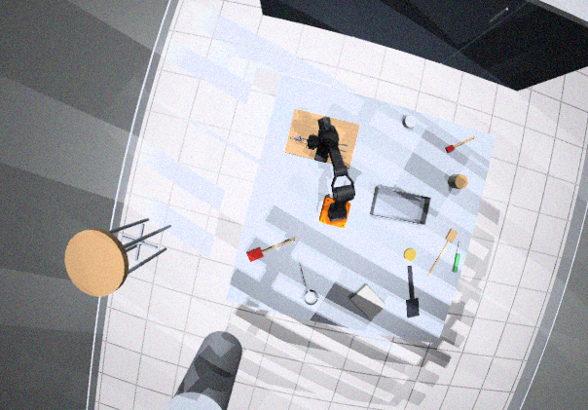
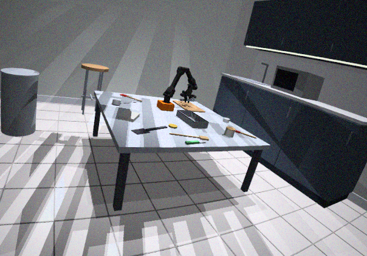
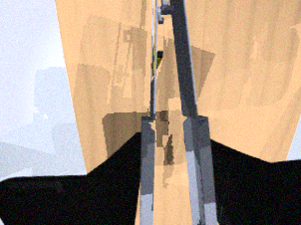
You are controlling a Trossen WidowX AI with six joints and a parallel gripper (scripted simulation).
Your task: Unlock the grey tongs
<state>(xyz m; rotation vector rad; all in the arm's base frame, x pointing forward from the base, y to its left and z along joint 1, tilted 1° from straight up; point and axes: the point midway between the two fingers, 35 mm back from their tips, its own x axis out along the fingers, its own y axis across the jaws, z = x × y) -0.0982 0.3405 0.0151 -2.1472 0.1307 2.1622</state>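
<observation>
Right now my gripper tip is 40 mm to the right of the wooden board and 40 mm above it. Round my gripper tip: yellow disc: 570 mm ahead, 550 mm to the right, 40 mm below; then red spatula: 600 mm to the right, 240 mm behind, 40 mm below; then roasting tin: 460 mm ahead, 280 mm to the right, 20 mm below.
</observation>
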